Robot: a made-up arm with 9 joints.
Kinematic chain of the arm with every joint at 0, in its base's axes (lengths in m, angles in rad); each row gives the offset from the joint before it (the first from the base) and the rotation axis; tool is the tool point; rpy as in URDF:
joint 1: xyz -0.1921 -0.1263 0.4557 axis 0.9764 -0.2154 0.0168
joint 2: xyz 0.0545 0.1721 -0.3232 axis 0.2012 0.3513 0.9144
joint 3: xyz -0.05 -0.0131 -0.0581 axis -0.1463 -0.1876 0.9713
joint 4: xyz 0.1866 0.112 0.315 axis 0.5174 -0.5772 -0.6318
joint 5: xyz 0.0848 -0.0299 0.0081 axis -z
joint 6: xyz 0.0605 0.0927 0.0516 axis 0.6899 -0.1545 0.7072
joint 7: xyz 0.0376 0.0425 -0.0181 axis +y
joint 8: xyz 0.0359 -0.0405 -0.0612 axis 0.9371 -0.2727 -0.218
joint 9: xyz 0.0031 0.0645 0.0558 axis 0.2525 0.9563 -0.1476
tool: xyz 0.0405 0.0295 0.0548 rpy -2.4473 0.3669 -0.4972
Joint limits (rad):
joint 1: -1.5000..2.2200
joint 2: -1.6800..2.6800
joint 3: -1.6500..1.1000
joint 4: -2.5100..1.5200
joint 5: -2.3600..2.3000
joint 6: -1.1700..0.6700
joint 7: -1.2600..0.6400
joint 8: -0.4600..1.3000
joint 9: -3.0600..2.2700
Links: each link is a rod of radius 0.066 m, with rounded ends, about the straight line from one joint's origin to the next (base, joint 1, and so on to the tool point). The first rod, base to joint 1, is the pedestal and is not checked.
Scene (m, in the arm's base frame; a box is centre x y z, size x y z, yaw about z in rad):
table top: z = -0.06
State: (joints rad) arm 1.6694 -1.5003 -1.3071 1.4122 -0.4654 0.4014 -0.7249 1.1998 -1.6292
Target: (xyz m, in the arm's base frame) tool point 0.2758 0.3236 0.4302
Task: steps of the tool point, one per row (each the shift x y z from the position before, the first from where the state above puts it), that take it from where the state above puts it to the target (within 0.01 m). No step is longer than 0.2 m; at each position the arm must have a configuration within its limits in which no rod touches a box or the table.
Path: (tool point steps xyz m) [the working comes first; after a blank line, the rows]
Joints at the target: 0.2952 1.0364 -0.7745 0.2620 -0.1536 -0.0457 -0.8703 0.4642 -2.0946
Straight joint move there: clear.

1: 0.0609 -0.0512 -0.1016
2: 0.0947 -0.0678 -0.0652
3: 0.1232 -0.0611 -0.0219
4: 0.1405 -0.0293 0.0174
5: 0.1414 0.0227 0.0414
6: 0.1218 0.0825 0.0421
7: 0.0815 0.1339 0.0184
8: 0.0245 0.1609 -0.0220
9: -0.0400 0.1540 -0.0651

